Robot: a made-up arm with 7 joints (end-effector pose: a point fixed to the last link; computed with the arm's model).
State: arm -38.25 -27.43 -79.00 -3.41 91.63 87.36 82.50
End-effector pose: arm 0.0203 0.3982 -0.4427 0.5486 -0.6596 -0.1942 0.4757
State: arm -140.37 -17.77 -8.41 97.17 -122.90 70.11 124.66
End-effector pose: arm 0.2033 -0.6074 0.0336 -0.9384 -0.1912 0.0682 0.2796
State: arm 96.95 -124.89 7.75 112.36 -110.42 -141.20 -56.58
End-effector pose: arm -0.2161 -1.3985 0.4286 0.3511 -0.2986 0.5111 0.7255
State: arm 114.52 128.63 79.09 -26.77 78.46 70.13 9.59
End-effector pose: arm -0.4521 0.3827 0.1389 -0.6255 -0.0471 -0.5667 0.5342
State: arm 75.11 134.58 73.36 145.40 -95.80 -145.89 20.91
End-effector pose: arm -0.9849 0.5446 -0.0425 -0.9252 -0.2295 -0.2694 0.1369
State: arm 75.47 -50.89 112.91 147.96 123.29 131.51 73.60
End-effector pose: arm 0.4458 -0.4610 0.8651 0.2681 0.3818 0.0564 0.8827
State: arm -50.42 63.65 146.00 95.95 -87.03 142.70 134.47
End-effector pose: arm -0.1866 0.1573 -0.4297 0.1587 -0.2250 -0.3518 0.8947
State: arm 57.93 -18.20 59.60 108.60 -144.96 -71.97 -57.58
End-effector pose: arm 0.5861 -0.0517 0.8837 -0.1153 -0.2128 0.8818 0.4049
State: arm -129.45 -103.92 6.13 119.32 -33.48 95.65 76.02
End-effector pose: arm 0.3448 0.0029 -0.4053 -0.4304 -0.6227 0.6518 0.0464
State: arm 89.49 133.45 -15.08 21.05 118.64 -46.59 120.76
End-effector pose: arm -0.8404 -0.1805 0.0705 0.7292 -0.3026 0.2716 0.5503
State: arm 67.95 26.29 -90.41 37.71 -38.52 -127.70 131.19
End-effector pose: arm 0.3434 0.4332 0.0770 -0.1670 -0.3995 -0.9011 0.0249
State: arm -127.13 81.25 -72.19 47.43 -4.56 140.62 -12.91
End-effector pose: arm -0.0620 -0.7188 0.3036 0.3508 -0.2056 0.8009 0.4396
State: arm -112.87 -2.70 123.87 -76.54 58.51 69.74 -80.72
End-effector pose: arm 0.7324 -0.6559 -0.0863 0.1801 0.9695 -0.0754 0.1482
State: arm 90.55 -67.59 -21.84 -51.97 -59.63 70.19 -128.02
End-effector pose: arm -0.4680 -0.3074 0.7546 -0.5631 -0.1213 0.5917 0.5640
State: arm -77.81 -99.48 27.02 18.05 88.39 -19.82 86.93
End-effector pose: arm 0.5923 0.1574 0.1457 0.1752 0.7926 -0.4702 0.3464
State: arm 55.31 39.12 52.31 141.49 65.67 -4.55 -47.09
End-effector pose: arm -0.3735 0.8776 -0.3144 0.2958 -0.6090 -0.0940 0.7299
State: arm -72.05 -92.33 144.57 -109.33 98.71 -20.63 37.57
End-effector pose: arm 0.6821 0.7948 -0.2402 -0.4287 -0.4917 -0.7259 0.2180
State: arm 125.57 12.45 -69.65 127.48 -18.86 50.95 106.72
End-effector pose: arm 0.3555 0.7661 0.5239 -0.1371 -0.1543 -0.5444 0.8130
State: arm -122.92 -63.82 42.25 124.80 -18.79 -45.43 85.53
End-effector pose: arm 0.6458 0.2410 -0.8647 0.3252 -0.8280 -0.0712 0.4512
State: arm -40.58 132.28 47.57 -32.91 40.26 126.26 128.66
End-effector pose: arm -0.3093 -0.2198 -0.1210 0.6238 0.1189 0.6505 0.4166
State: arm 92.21 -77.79 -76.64 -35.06 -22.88 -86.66 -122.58
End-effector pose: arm -0.2296 0.1961 0.2972 0.3924 -0.7247 -0.0955 0.5584
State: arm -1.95 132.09 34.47 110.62 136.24 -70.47 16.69
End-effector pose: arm -0.7596 -0.1535 -0.1774 0.4319 -0.2382 0.5461 0.6771
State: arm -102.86 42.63 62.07 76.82 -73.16 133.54 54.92
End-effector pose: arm -0.2202 -0.7204 0.1152 -0.0175 0.3108 -0.1423 0.9396
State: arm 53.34 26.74 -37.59 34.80 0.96 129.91 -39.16
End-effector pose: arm 0.4131 0.2930 0.0556 0.1410 0.8428 -0.0747 0.5141
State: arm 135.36 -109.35 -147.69 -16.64 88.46 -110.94 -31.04
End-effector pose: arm -0.4610 -0.3271 0.2061 0.4671 -0.3958 -0.3440 0.7119
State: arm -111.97 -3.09 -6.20 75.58 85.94 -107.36 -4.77
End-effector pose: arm 0.8500 -0.4161 0.3837 0.1221 0.2309 0.9579 0.1194
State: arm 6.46 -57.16 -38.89 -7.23 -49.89 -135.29 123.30
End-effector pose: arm 0.4001 0.0366 0.2494 0.1189 0.2462 0.8014 0.5320
